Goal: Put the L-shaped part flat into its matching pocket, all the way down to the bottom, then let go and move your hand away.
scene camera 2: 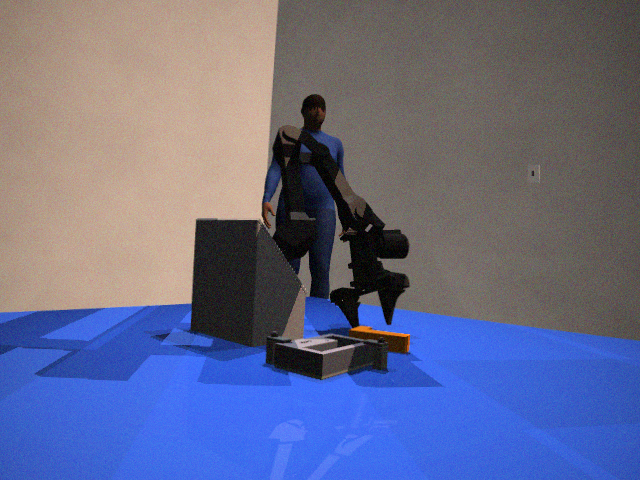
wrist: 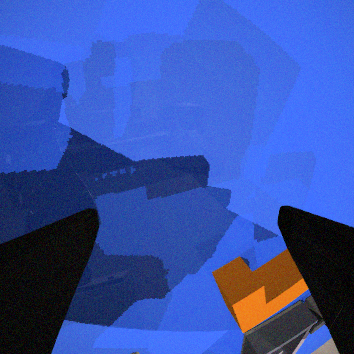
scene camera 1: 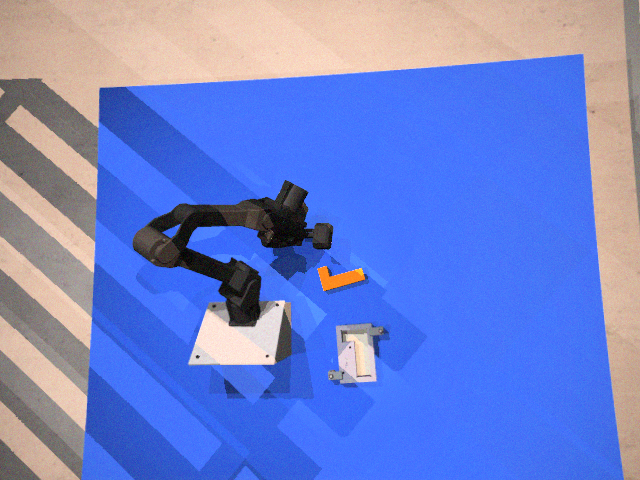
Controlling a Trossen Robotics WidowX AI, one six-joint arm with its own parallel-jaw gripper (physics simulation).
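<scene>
The orange L-shaped part lies flat on the blue surface, apart from the pocket block. In scene camera 1 its long leg points right and its short leg points up. The grey block has an L-shaped pocket with a bare cream bottom; the pocket's long leg runs down its right side. My gripper is open and empty, above the surface. In scene camera 1 it is up and left of the part, its fingertips hidden. In the wrist view, the right finger covers part of the long leg.
Small grey posts stick out at two opposite corners of the pocket block. The arm's base block stands left of the pocket block. A person in blue stands behind the arm in scene camera 2.
</scene>
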